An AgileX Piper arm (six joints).
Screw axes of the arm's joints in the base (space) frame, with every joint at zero. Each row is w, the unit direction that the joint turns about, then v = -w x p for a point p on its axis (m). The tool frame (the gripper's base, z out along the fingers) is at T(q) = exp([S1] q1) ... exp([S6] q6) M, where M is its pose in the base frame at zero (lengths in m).
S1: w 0 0 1 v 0 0 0
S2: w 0 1 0 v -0.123 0 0
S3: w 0 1 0 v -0.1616 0 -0.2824
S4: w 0.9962 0 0.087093 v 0 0.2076 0
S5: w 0 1 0 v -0.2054 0 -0.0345
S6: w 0.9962 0 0.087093 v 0 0.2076 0
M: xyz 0.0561 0 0.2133 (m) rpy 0 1.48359 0 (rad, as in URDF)
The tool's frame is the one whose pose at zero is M.
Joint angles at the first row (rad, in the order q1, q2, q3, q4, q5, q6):
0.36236 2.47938 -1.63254 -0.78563 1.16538 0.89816
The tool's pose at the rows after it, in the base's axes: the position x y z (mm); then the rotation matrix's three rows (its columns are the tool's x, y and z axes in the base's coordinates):
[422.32 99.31 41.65], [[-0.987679 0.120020 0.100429], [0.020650 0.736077 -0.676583], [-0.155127 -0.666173 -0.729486]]
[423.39 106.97 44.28], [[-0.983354 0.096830 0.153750], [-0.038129 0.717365 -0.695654], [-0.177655 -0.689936 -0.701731]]
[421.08 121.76 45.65], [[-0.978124 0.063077 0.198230], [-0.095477 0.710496 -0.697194], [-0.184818 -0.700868 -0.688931]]
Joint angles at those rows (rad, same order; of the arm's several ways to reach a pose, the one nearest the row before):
0.37120 2.48276 -1.63256 -0.81214 1.16538 0.92558
0.39404 2.48252 -1.63255 -0.86831 1.16538 0.93693
0.43063 2.48251 -1.63358 -0.89431 1.16448 0.93634

